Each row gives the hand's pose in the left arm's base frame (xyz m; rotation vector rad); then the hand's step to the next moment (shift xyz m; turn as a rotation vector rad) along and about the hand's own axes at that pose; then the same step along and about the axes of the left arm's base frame.
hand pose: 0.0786 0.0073 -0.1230 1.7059 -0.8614 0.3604
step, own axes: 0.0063 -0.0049 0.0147 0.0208 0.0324 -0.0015
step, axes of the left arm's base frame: 0.0050 -0.0154 -0.0041 -0.0082 -0.0092 0.0365
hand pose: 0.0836 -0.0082 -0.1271 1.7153 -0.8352 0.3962
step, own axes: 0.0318 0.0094 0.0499 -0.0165 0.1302 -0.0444
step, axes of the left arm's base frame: 0.0077 -0.0583 0.0115 -0.0965 0.0318 0.0942
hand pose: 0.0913 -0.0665 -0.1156 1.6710 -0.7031 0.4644
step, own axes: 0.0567 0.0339 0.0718 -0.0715 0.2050 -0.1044
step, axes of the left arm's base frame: 0.0139 -0.0850 0.0459 -0.1830 0.0926 0.1265
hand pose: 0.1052 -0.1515 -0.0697 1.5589 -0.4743 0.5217
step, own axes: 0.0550 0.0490 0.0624 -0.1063 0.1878 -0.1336
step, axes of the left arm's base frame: 0.0181 -0.0641 0.0699 -0.2021 0.1221 0.0930
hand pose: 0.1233 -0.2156 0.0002 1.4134 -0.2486 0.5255
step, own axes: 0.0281 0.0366 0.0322 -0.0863 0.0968 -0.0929
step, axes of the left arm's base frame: 0.0109 -0.0234 0.0500 -0.1347 0.0802 0.0295
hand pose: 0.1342 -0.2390 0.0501 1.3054 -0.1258 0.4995
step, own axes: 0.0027 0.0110 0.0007 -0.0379 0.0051 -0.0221
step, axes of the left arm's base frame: -0.0021 0.0020 0.0110 -0.0399 0.0111 -0.0153
